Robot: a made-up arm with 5 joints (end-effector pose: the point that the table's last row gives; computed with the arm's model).
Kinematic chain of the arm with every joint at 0, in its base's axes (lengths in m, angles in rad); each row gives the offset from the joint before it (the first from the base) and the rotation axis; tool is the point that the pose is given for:
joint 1: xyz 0 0 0.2 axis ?
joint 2: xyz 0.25 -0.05 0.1 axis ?
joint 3: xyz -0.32 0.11 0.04 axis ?
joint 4: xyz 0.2 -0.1 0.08 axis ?
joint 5: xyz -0.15 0 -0.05 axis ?
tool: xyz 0.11 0 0.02
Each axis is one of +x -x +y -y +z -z.
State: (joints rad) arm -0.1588 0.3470 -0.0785 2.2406 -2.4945
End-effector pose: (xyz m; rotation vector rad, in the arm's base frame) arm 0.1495 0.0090 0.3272 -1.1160 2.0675 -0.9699
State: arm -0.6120 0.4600 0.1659 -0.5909 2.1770
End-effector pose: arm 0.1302 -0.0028 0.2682 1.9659 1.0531 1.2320
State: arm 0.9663 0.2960 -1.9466 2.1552 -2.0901
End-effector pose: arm 0.1673 -0.0546 0.3747 0.5000 -0.5045 1.7020
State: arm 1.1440 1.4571 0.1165 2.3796 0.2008
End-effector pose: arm 0.0522 -0.1506 0.2160 -1.1753 1.6943 1.9683
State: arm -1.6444 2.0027 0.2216 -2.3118 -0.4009
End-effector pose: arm 0.0643 0.2444 0.1862 0.4022 2.3083 -0.7427
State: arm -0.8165 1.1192 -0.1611 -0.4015 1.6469
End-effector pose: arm 0.1208 0.0297 0.2050 1.3679 -0.0807 1.7127
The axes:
joint 1: -z
joint 2: -y
joint 3: +x
joint 4: -z
joint 5: +x

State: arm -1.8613 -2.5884 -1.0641 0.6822 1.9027
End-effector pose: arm -0.1664 0.4270 0.2753 -1.2466 1.1471 0.5039
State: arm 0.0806 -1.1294 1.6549 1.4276 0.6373
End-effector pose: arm 0.1690 0.0057 0.4133 0.8884 1.2869 -2.5900
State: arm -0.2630 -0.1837 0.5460 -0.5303 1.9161
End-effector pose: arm 0.1197 -0.0389 0.3157 2.3812 0.8395 0.4211
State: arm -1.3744 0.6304 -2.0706 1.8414 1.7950
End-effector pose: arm -0.0876 0.1205 0.2868 1.2890 -2.3425 1.1838
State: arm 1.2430 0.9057 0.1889 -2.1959 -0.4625
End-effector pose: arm -0.0354 -0.1575 0.2561 -1.3823 -0.2752 0.9772
